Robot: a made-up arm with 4 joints.
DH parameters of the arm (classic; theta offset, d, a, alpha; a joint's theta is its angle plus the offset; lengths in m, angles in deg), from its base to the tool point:
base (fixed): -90 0.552 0.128 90
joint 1: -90 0.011 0.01 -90
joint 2: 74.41 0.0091 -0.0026 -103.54
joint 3: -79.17 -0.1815 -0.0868 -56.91
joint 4: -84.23 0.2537 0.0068 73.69
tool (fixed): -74.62 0.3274 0 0
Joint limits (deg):
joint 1: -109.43..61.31
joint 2: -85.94..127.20
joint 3: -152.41..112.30
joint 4: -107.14..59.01
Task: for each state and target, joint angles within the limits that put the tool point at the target. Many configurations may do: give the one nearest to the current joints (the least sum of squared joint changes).
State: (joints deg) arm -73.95 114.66 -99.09 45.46
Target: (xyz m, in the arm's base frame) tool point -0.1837 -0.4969 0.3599
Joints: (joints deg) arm -81.02 107.42 -107.27 13.94
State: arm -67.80 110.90 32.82 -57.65
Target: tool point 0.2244 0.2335 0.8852
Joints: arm -74.76 86.21 63.06 -57.96
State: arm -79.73 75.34 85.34 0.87
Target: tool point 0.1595 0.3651 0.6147
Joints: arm -69.58 111.36 89.47 -23.30
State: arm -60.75 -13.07 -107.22 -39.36
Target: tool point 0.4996 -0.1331 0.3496
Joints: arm -56.23 23.47 -57.64 -59.12
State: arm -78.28 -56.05 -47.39 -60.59
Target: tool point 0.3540 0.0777 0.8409
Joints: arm -109.43 -10.95 -35.59 -16.26
